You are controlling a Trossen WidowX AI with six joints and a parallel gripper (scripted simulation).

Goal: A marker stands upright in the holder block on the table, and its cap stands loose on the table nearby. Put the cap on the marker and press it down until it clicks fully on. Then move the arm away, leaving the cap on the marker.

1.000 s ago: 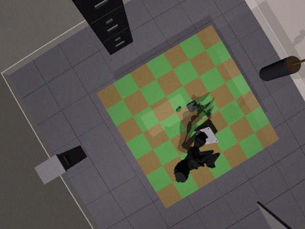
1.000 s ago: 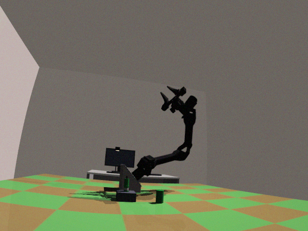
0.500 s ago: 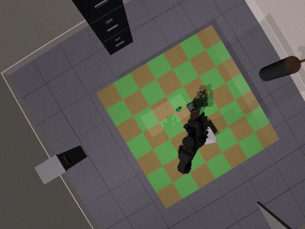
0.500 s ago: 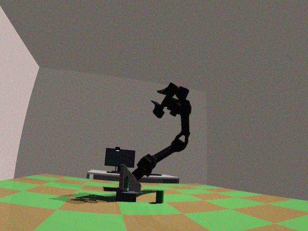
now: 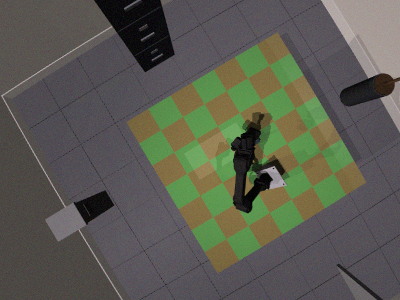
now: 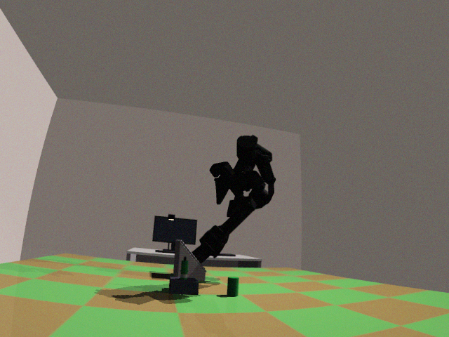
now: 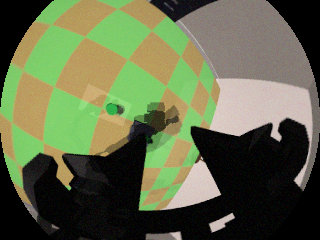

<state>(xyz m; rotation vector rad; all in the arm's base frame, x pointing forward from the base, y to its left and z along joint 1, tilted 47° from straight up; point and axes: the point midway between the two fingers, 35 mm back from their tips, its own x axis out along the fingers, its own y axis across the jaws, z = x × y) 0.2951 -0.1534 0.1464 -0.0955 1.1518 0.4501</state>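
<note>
Now: gripper tip 210 mm above the green cap, 40 mm to the right of it and 10 mm past it. Also, from my gripper tip: dark grey holder block: 220 mm below, 80 mm to the right, 60 mm behind.
</note>
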